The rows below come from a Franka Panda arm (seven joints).
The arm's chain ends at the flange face. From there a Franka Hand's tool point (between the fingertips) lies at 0.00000 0.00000 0.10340 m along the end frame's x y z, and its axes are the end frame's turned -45 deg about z.
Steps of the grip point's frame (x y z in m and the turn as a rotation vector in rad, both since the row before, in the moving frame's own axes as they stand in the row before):
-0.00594, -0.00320, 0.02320, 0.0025, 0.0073, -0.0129
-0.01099, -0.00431, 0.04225, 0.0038, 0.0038, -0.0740
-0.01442, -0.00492, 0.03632, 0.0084, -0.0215, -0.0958
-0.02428, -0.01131, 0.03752, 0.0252, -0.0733, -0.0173
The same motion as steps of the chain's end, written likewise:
-0.00681, 0.00266, 0.02320, 0.0069, 0.0034, -0.0129
-0.01080, 0.00528, 0.04225, 0.0054, 0.0000, -0.0740
-0.01154, 0.00566, 0.03635, -0.0093, -0.0211, -0.0958
-0.01800, 0.00560, 0.03783, -0.0340, -0.0697, -0.0173

